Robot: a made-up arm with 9 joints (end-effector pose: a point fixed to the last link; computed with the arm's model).
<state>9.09 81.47 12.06 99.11 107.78 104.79 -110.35 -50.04 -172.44</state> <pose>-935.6 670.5 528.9 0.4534 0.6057 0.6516 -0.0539</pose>
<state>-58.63 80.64 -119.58 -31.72 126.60 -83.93 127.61 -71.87 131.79</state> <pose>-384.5 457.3 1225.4 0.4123 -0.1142 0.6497 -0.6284</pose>
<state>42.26 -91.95 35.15 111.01 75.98 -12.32 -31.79 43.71 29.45</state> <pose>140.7 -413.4 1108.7 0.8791 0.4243 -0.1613 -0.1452</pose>
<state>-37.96 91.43 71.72 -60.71 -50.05 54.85 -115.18 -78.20 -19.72</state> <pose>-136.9 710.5 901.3 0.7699 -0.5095 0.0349 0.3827</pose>
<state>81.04 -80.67 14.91 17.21 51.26 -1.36 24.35 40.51 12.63</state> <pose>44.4 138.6 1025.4 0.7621 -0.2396 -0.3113 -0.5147</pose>
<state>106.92 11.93 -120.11 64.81 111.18 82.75 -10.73 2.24 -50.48</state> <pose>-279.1 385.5 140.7 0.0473 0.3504 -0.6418 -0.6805</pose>
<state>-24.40 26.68 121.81 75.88 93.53 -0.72 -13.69 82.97 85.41</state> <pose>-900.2 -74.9 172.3 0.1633 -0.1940 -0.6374 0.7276</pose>
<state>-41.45 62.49 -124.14 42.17 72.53 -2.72 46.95 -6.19 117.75</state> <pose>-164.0 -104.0 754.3 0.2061 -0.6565 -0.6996 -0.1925</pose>
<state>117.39 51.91 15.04 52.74 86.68 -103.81 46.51 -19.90 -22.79</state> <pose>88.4 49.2 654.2 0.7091 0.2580 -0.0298 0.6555</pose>
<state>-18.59 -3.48 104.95 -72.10 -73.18 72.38 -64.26 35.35 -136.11</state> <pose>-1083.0 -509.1 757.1 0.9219 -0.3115 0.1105 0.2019</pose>
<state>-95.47 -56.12 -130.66 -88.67 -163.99 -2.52 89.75 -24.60 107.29</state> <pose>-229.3 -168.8 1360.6 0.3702 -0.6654 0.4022 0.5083</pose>
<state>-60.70 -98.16 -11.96 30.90 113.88 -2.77 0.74 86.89 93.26</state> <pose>249.8 42.6 -84.4 0.7723 -0.6029 -0.0117 -0.1998</pose>
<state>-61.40 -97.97 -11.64 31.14 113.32 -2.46 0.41 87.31 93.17</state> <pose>239.8 42.3 -85.1 0.7727 -0.6038 -0.0111 -0.1957</pose>
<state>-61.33 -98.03 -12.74 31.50 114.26 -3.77 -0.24 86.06 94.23</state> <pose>244.9 45.4 -79.9 0.7826 -0.5872 -0.0137 -0.2064</pose>
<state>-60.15 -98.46 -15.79 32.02 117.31 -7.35 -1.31 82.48 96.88</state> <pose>271.3 54.0 -65.0 0.8039 -0.5448 -0.0201 -0.2379</pose>
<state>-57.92 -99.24 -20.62 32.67 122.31 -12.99 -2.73 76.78 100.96</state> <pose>317.3 68.0 -35.7 0.8306 -0.4751 -0.0288 -0.2891</pose>
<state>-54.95 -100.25 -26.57 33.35 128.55 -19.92 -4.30 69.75 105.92</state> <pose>374.8 86.6 11.5 0.8528 -0.3837 -0.0367 -0.3523</pose>
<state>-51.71 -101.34 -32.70 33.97 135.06 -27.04 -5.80 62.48 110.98</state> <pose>431.9 107.1 73.7 0.8633 -0.2832 -0.0408 -0.4157</pose>
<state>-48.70 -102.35 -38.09 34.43 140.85 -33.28 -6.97 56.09 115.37</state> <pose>478.1 126.3 139.8 0.8619 -0.1916 -0.0397 -0.4678</pose>
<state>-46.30 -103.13 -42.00 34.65 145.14 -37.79 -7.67 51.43 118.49</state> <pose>509.3 140.4 194.9 0.8547 -0.1244 -0.0360 -0.5027</pose>
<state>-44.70 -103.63 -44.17 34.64 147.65 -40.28 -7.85 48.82 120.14</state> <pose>527.4 148.2 228.9 0.8484 -0.0882 -0.0328 -0.5209</pose>
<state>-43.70 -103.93 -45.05 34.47 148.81 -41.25 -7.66 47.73 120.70</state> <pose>538.0 151.5 245.0 0.8452 -0.0752 -0.0318 -0.5282</pose>
